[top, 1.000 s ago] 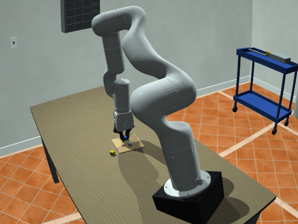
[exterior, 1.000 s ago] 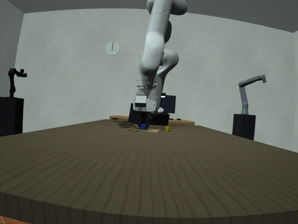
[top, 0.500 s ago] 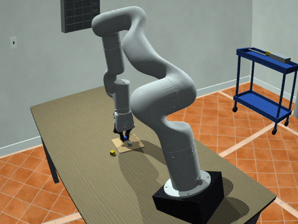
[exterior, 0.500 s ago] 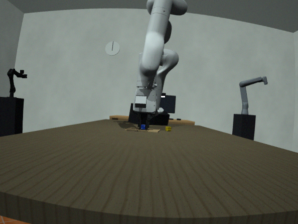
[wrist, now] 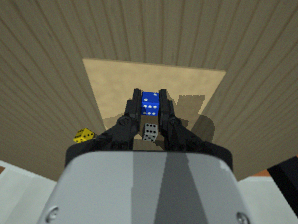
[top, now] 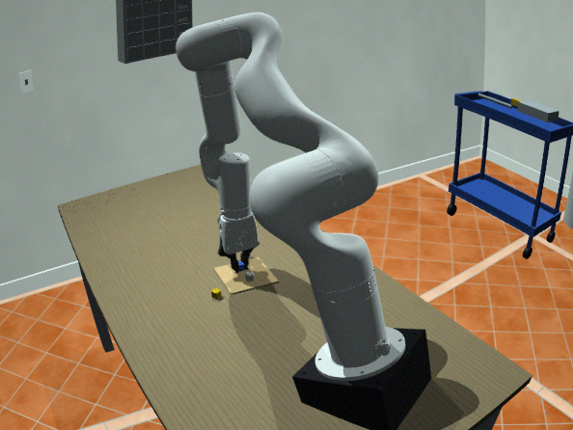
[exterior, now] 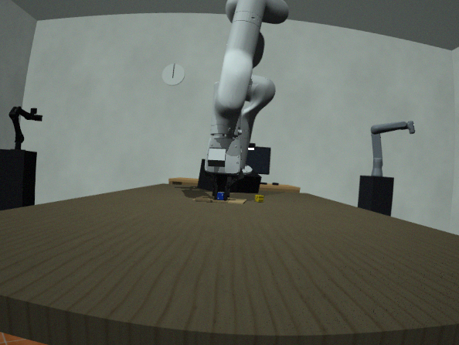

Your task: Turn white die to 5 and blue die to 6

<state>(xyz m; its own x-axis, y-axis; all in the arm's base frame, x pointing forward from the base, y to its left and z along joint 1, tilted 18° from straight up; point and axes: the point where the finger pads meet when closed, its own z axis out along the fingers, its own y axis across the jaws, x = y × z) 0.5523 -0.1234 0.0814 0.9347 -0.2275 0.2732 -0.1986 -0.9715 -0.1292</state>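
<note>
The blue die lies 10 mm below my hand. The rest, counted from my hand: white die: 60 mm behind, 10 mm to the left, 10 mm below; then tan mat: 30 mm behind, 20 mm below, 10 mm to the left; then yellow die: 130 mm to the left, 60 mm behind, 20 mm below.
</note>
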